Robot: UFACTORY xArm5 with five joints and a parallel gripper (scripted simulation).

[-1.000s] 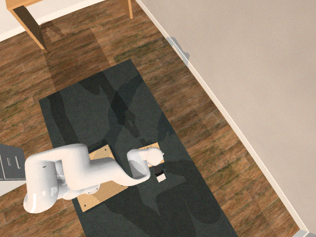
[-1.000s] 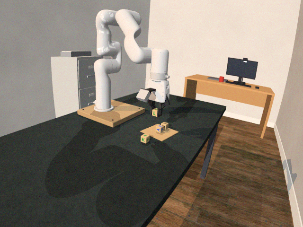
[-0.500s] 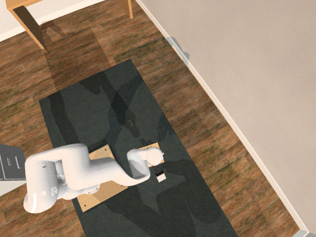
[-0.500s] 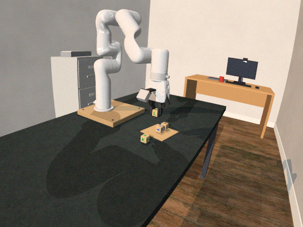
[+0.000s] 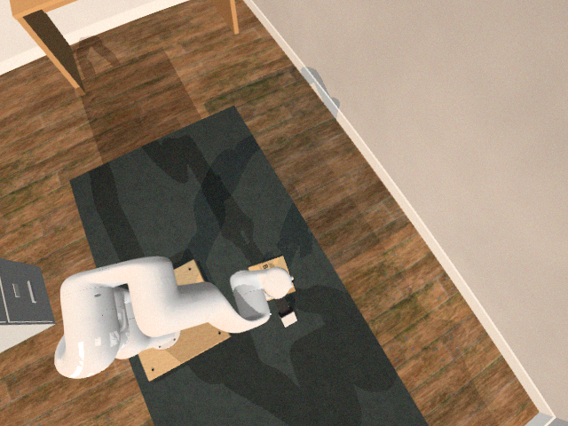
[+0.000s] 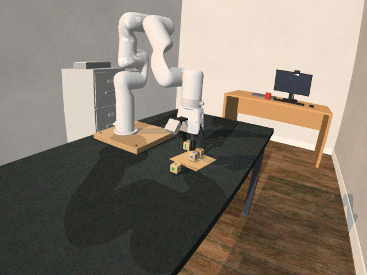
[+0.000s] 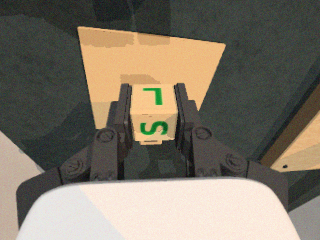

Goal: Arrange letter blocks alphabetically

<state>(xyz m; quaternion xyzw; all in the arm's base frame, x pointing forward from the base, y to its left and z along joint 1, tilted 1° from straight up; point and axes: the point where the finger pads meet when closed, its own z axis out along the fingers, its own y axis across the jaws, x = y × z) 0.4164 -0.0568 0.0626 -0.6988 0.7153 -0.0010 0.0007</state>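
Right now the tan mat is 50 mm to the left of my hand and 80 mm below it. Also, from my hand: green-lettered block: 10 mm below.
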